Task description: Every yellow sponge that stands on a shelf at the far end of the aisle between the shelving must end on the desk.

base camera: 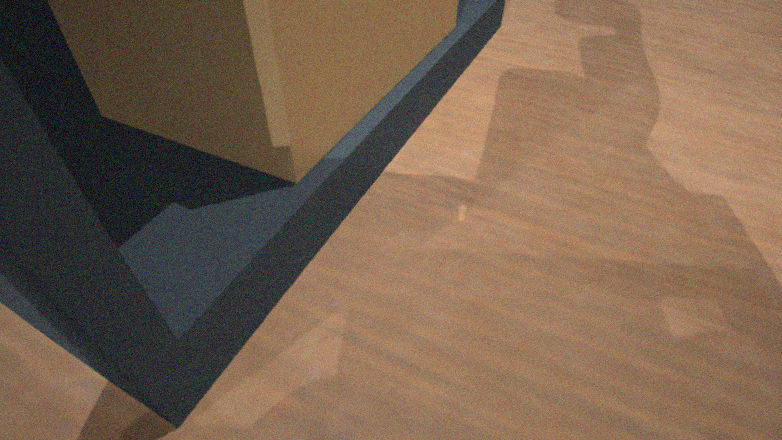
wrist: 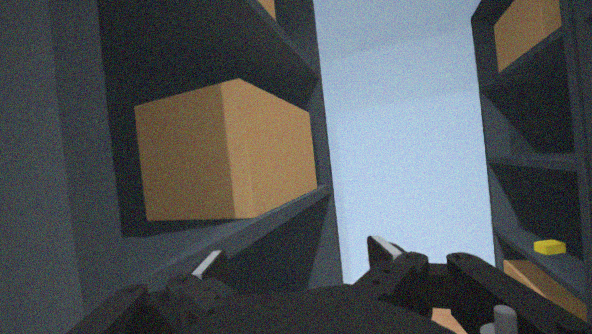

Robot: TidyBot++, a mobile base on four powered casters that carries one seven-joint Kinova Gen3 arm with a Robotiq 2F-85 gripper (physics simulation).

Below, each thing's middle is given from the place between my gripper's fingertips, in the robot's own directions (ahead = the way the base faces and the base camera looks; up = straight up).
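There is the tan box (base camera: 276, 93), and my gripper is a good way to the right of it. The gripper is also well short of the box, and it is far above it.
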